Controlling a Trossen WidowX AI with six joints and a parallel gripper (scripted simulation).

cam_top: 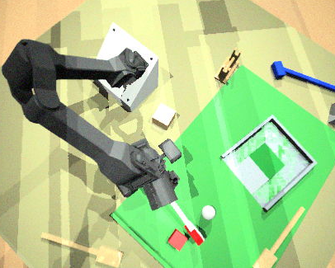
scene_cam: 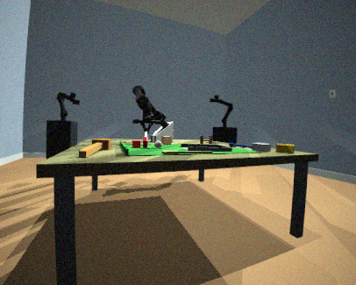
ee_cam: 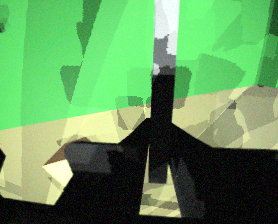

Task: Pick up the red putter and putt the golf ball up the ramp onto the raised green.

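Now: gripper tip 120 mm short of the red putter and 10 mm to the left of it. Round my gripper tip: tan cube: 110 mm behind, 160 mm to the left, 40 mm below; then red cube: 200 mm ahead, 70 mm to the right, 50 mm below; then white golf ball: 220 mm ahead, 50 mm to the left, 50 mm below.
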